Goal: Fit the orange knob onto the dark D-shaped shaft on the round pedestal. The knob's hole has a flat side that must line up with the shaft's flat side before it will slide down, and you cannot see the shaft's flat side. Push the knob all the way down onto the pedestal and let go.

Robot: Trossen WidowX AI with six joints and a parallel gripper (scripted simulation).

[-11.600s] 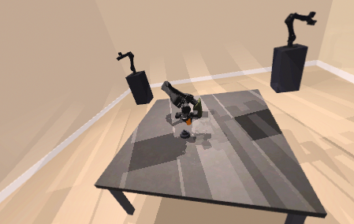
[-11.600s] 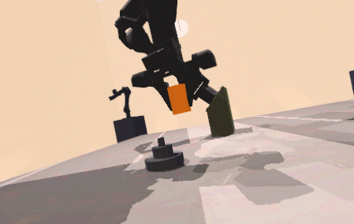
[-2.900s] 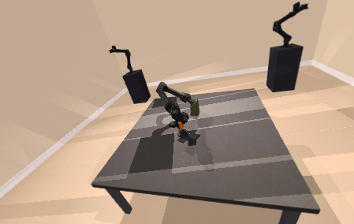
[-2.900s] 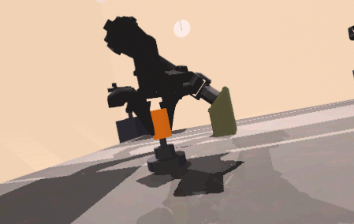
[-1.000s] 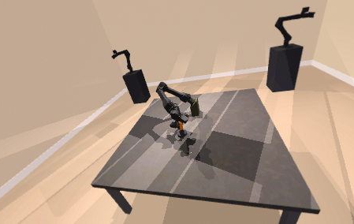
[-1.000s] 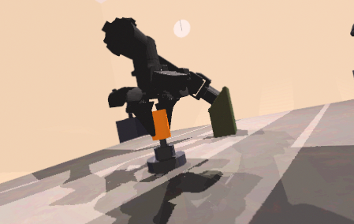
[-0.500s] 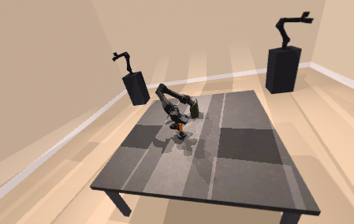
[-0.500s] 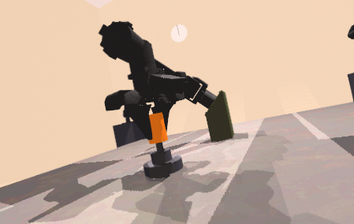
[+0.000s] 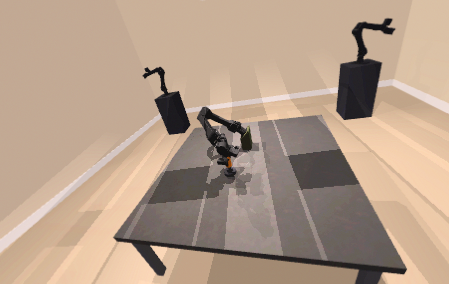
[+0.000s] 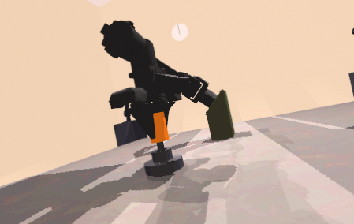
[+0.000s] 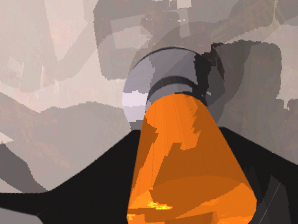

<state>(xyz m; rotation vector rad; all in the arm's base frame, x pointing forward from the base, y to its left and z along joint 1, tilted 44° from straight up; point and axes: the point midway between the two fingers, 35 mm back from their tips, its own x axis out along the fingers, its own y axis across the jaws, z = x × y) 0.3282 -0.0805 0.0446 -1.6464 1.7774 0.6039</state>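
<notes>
My gripper tip is now 2 cm below the orange knob. Round my gripper tip: pedestal: 4 cm below.
</notes>
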